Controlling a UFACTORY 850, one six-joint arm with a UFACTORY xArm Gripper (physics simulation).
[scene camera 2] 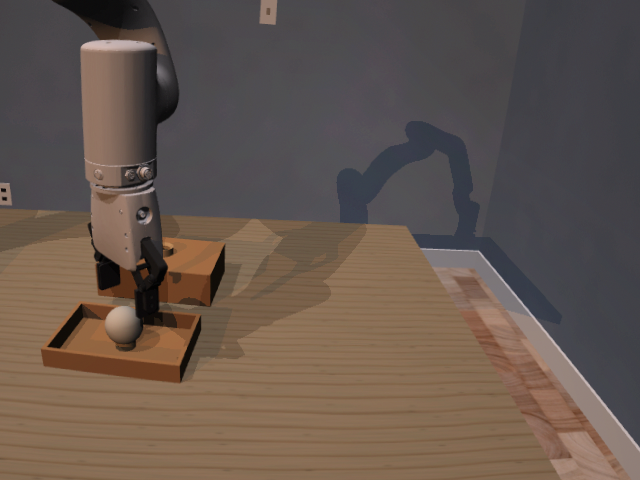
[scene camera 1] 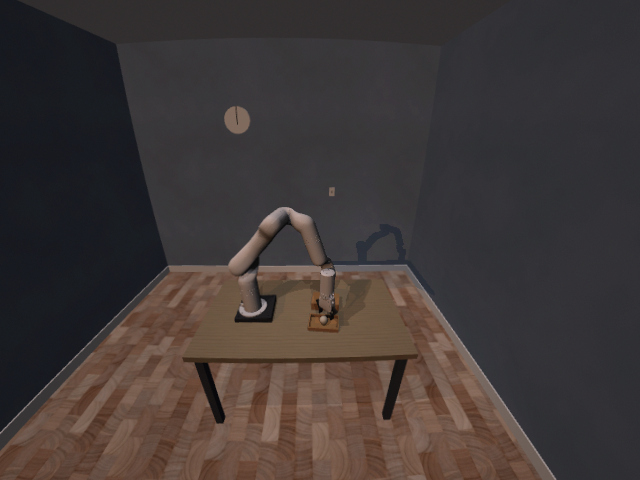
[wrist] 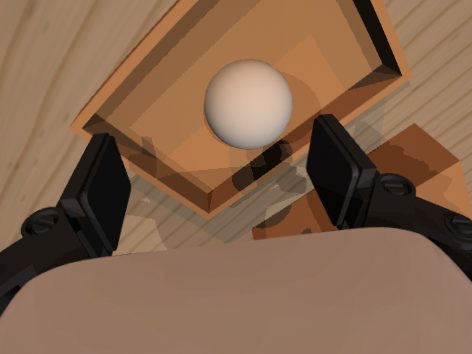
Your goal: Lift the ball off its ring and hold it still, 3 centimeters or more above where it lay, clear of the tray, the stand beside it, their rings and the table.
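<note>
A pale ball (scene camera 1: 324, 319) (scene camera 2: 123, 324) (wrist: 248, 104) rests on its small ring (scene camera 2: 125, 345) inside the shallow orange-brown tray (scene camera 1: 323, 330) (scene camera 2: 113, 368) (wrist: 106, 81). My gripper (scene camera 2: 127, 291) (wrist: 217, 151) is open, with no thing between its fingers. It points down and stands behind and above the ball, over the gap between the tray and the stand. In the wrist view the ball lies beyond the fingertips, between their lines and nearer the right finger. In scene camera 2 one fingertip overlaps the tray's back part beside the ball. The ring is hidden beneath the ball in the wrist view.
The block-shaped stand (scene camera 1: 314, 303) (scene camera 2: 189, 285) (wrist: 414, 150) is close behind the tray, partly hidden by the gripper. Its ring (scene camera 2: 168, 250) shows on top in scene camera 2. The arm's black base plate (scene camera 1: 269, 308) is on the table (scene camera 1: 248, 343) at the left.
</note>
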